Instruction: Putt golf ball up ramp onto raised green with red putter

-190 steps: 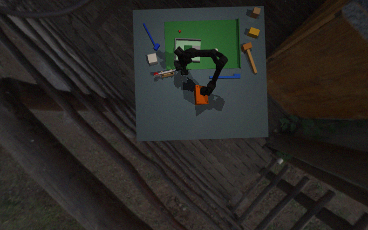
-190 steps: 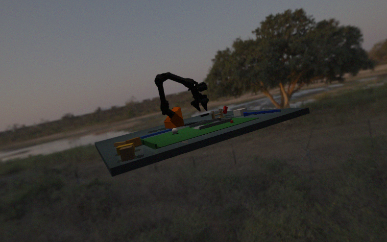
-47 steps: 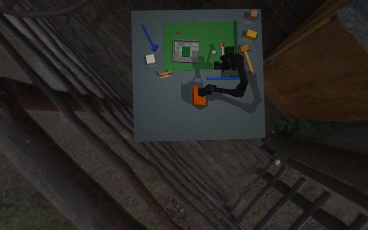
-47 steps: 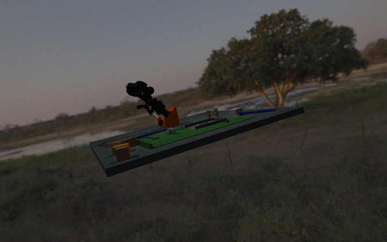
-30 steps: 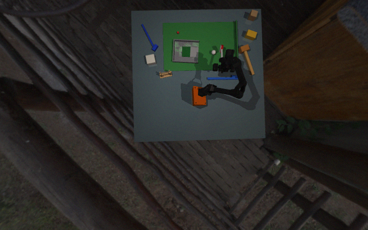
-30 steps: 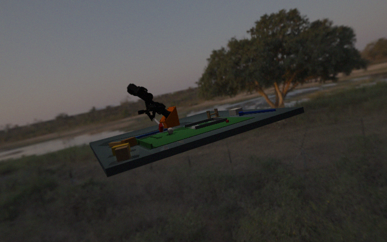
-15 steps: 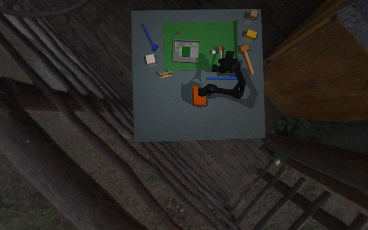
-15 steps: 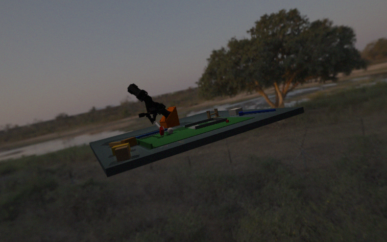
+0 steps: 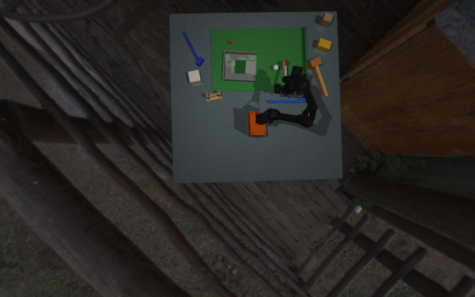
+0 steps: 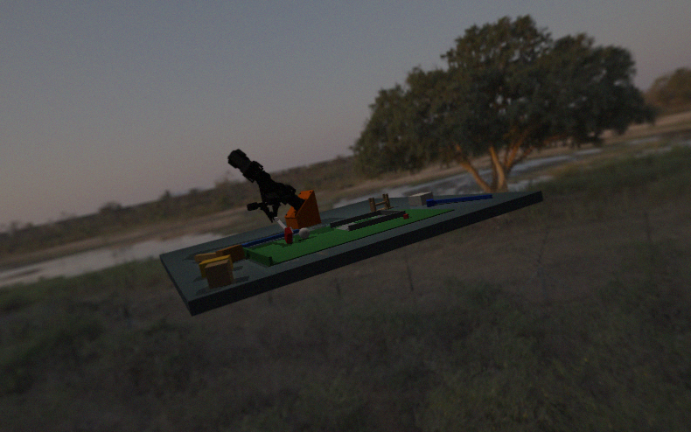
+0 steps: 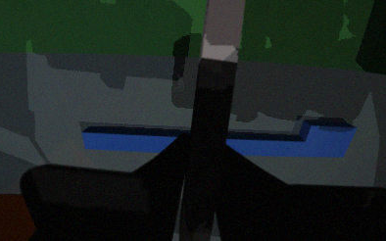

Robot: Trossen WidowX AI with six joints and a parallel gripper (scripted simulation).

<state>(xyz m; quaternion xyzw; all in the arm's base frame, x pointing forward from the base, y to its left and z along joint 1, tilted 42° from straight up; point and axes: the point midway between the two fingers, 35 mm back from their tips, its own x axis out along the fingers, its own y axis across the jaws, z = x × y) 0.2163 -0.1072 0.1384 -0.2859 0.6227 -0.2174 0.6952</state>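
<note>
The putter lies 12 cm ahead of my gripper tip, 1 cm to the left of it and 1 cm below it. The rest, counted from my gripper tip: green mat (26 cm ahead, 21 cm to the left, 7 cm below); yellow cube (42 cm ahead, 27 cm to the right, 5 cm below); white golf ball (20 cm ahead, 8 cm to the left, 5 cm below).
</note>
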